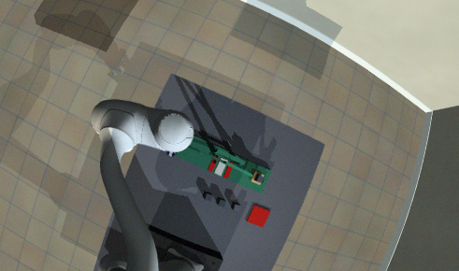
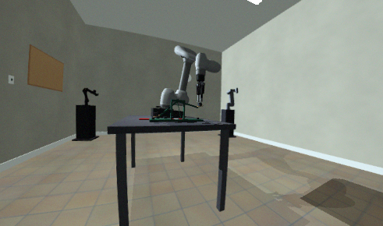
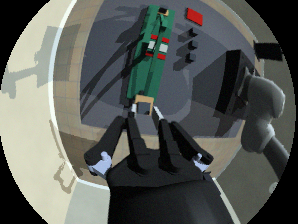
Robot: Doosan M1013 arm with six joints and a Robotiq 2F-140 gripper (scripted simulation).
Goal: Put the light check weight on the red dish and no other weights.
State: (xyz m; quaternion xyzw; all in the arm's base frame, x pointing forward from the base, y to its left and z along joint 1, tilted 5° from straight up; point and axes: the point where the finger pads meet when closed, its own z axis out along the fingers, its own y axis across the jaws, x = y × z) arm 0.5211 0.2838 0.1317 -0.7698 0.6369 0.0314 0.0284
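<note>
The red dish lies 110 mm behind my hand, 510 mm to the right of it and 210 mm below it. Round my hand: green rocker balance 30 mm ahead, 210 mm to the right, 120 mm below.
</note>
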